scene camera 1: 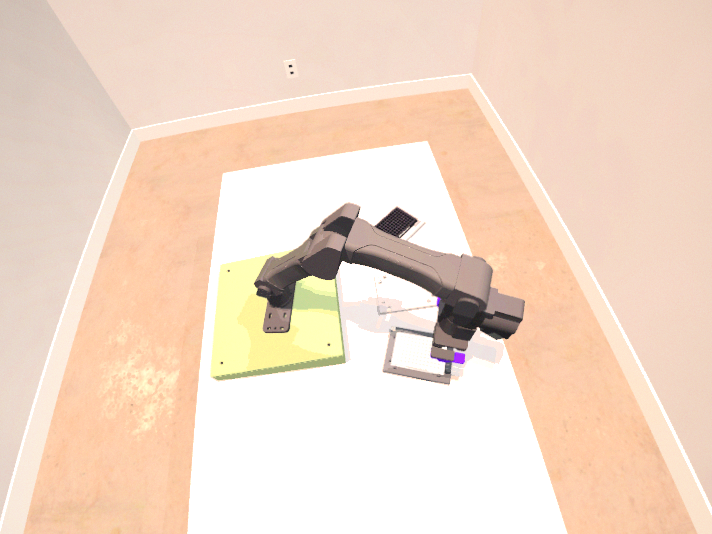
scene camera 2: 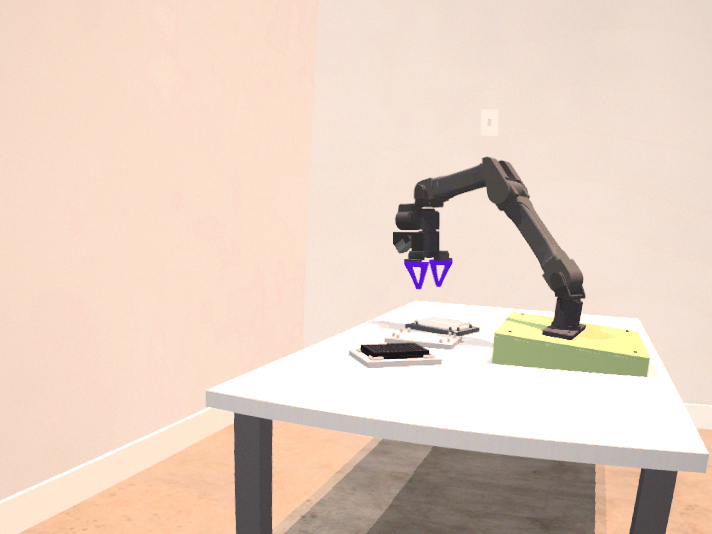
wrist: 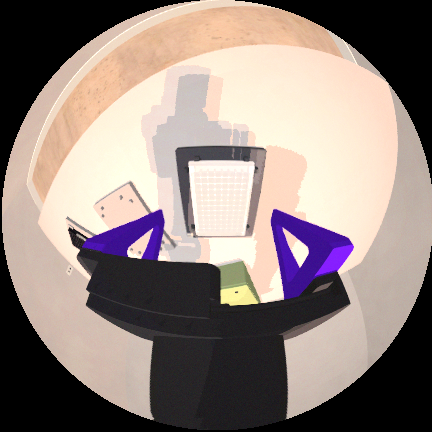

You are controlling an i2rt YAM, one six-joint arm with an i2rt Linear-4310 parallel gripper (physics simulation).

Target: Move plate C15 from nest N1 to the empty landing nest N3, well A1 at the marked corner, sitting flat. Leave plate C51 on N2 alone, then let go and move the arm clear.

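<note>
A white gridded plate (scene camera 1: pixel 411 351) (scene camera 2: pixel 441 323) (wrist: pixel 221 200) sits in a dark frame-like nest (scene camera 1: pixel 419 376) (scene camera 2: pixel 468 329) (wrist: pixel 183 190) and looks flat. My gripper (scene camera 1: pixel 449 330) (scene camera 2: pixel 429 286) (wrist: pixel 217 214) is open and empty, fingers pointing down, well above this plate. In the wrist view the plate lies between the two purple fingers. A pale nest with small pins (scene camera 1: pixel 402 298) (scene camera 2: pixel 422 340) (wrist: pixel 117 202) beside it holds no plate. A black gridded plate (scene camera 1: pixel 396 221) (scene camera 2: pixel 395 350) (wrist: pixel 77 237) rests on another light nest (scene camera 1: pixel 415 231) (scene camera 2: pixel 402 362). I cannot read plate or nest labels.
The arm stands on a yellow-green base block (scene camera 1: pixel 310 350) (scene camera 2: pixel 569 359) (wrist: pixel 232 275) on the white table (scene camera 1: pixel 345 459) (scene camera 2: pixel 460 396) (wrist: pixel 340 115). The forearm passes over the area of the pinned nest in the first scene view and hides part of it. A wall is beyond the table.
</note>
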